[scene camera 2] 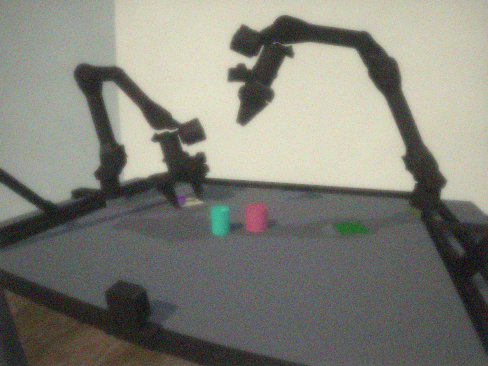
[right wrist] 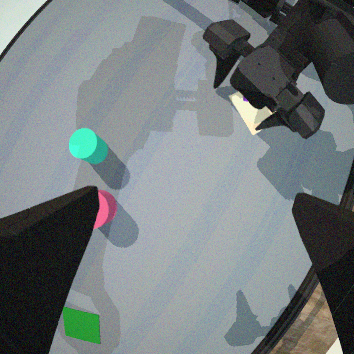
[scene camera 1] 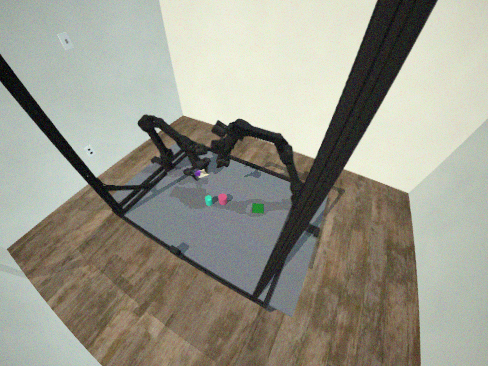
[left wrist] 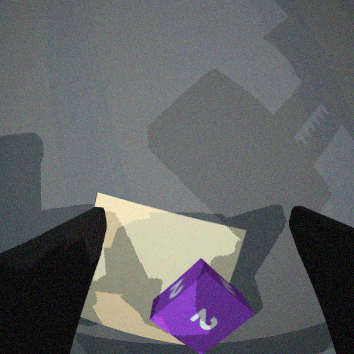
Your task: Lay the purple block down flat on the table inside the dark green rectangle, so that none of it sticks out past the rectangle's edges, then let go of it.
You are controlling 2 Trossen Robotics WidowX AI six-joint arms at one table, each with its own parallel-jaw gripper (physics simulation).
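Places are measured from the left arm's base along level axes (x back, y right, z up), in metres.
Where they show: left gripper, between the fingertips: (scene camera 2: 190, 204) (right wrist: 235, 106) (scene camera 1: 201, 177) (left wrist: 202, 217); right gripper, between the fingertips: (scene camera 2: 239, 124) (right wrist: 201, 200); left arm's base, origin of its link: (scene camera 2: 111, 196) (right wrist: 260, 3) (scene camera 1: 169, 167); right arm's base, origin of its link: (scene camera 2: 425, 206) (scene camera 1: 296, 200).
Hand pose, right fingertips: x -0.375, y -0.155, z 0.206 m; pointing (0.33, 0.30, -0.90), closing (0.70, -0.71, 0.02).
Things, the pixels of their top centre, and the offset from my right fingertips. "spot": a spot on its surface instead.
- purple block, centre of its top: (left wrist: 203, 318) (right wrist: 255, 88) (scene camera 2: 179, 197) (scene camera 1: 197, 172) dx +0.197, dy +0.035, dz -0.206 m
- green rectangle, a spot on its surface: (right wrist: 82, 326) (scene camera 2: 350, 226) (scene camera 1: 258, 207) spot: dx -0.270, dy -0.056, dz -0.224 m
- cream rectangle, a spot on its surface: (left wrist: 185, 240) (right wrist: 242, 106) (scene camera 2: 189, 204) (scene camera 1: 201, 175) spot: dx +0.166, dy +0.028, dz -0.224 m
- teal cylinder, centre of its top: (right wrist: 82, 142) (scene camera 2: 219, 208) (scene camera 1: 208, 197) dx -0.044, dy +0.129, dz -0.171 m
- pink cylinder, centre of its top: (right wrist: 89, 208) (scene camera 2: 256, 206) (scene camera 1: 222, 196) dx -0.093, dy +0.063, dz -0.176 m
The purple block (scene camera 1: 198, 173) (scene camera 2: 182, 199) (left wrist: 200, 315) (right wrist: 245, 99) rests with a corner turned toward the top of the left wrist view, overlapping the cream rectangle's lower right edge. The green rectangle (scene camera 1: 258, 208) (scene camera 2: 351, 228) (right wrist: 82, 326) lies well to the right of the block in both scene views, with no block on it. My left gripper (scene camera 2: 190, 202) (left wrist: 202, 217) (right wrist: 235, 106) is open, low over the cream rectangle; the block lies loose between and below its fingers in its wrist view. My right gripper (scene camera 2: 242, 122) (right wrist: 201, 200) is open and empty, high above the table.
The cream rectangle (scene camera 1: 204, 174) (scene camera 2: 195, 202) (left wrist: 185, 240) (right wrist: 246, 115) lies under the left gripper. A teal cylinder (scene camera 1: 209, 200) (scene camera 2: 220, 220) (right wrist: 83, 143) and a pink cylinder (scene camera 1: 222, 199) (scene camera 2: 256, 218) (right wrist: 103, 209) stand between the block and the green rectangle. A black frame borders the table.
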